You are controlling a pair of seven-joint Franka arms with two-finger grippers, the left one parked.
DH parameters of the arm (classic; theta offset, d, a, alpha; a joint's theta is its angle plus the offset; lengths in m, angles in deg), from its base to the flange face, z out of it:
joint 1: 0 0.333 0 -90
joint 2: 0 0 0 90
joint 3: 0 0.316 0.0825 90
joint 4: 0 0 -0.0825 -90
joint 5: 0 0.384 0 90
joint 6: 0 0 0.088 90
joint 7: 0 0.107 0 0
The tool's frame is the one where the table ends.
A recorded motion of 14 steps. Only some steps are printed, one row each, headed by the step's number.
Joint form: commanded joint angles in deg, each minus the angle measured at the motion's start. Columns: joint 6, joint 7, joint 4, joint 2, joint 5, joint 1, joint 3.
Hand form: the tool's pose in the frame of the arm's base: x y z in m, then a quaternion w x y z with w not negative. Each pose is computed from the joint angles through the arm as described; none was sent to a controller.
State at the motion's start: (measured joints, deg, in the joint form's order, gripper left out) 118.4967 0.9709 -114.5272 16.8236 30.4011 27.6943 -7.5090
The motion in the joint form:
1: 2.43 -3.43 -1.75 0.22 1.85 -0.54 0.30
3: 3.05 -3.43 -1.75 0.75 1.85 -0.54 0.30
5: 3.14 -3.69 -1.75 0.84 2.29 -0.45 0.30
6: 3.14 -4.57 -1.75 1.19 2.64 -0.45 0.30
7: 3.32 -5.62 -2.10 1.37 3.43 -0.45 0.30
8: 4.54 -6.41 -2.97 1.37 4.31 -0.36 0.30
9: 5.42 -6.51 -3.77 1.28 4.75 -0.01 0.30
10: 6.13 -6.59 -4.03 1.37 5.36 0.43 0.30
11: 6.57 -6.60 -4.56 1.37 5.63 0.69 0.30
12: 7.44 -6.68 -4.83 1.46 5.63 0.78 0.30
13: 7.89 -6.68 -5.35 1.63 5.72 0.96 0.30
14: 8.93 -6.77 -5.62 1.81 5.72 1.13 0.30
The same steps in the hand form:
1: 0.5318 0.2211 0.2897 0.18618 -0.97362 -0.02297 0.12991
3: 0.5328 0.2206 0.2850 0.18410 -0.97422 -0.02096 0.12870
5: 0.5326 0.2217 0.2843 0.18687 -0.97369 -0.02121 0.12864
6: 0.5323 0.2218 0.2809 0.18889 -0.97299 -0.02607 0.13010
7: 0.5308 0.2214 0.2770 0.19364 -0.97179 -0.02916 0.13143
8: 0.5285 0.2203 0.2723 0.19725 -0.97166 -0.02771 0.12727
9: 0.5249 0.2215 0.2685 0.19746 -0.97182 -0.02590 0.12612
10: 0.5233 0.2248 0.2666 0.19946 -0.97174 -0.02483 0.12377
11: 0.5203 0.2258 0.2634 0.19911 -0.97171 -0.02357 0.12480
12: 0.5203 0.2254 0.2615 0.19742 -0.97265 -0.02280 0.12027
13: 0.5175 0.2254 0.2567 0.19532 -0.97286 -0.02152 0.12219
14: 0.5174 0.2255 0.2540 0.19304 -0.97396 -0.02110 0.11700

